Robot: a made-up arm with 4 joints.
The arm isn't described. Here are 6 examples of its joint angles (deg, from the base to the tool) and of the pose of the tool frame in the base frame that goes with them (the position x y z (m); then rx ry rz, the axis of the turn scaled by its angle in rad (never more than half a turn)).
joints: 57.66 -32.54 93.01 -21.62
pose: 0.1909 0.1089 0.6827 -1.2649 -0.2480 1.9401
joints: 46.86 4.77 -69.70 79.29
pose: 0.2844 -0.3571 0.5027 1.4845 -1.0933 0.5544
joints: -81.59 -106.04 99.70 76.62
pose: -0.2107 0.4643 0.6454 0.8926 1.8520 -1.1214
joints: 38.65 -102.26 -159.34 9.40
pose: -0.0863 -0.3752 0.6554 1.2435 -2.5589 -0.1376
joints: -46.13 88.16 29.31 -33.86
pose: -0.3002 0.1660 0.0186 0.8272 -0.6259 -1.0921
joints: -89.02 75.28 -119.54 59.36
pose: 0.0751 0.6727 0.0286 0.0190 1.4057 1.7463
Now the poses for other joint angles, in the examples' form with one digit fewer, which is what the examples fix.
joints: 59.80 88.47 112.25 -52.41
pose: 0.246 0.021 0.455 0.938 -0.742 1.579
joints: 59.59 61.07 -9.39 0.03
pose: 0.228 -0.313 0.043 1.090 0.203 0.296
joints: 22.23 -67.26 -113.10 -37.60
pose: -0.461 -0.291 0.490 0.187 -1.830 -1.458
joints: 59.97 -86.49 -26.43 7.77
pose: -0.076 -0.196 1.079 -0.593 -1.517 0.990
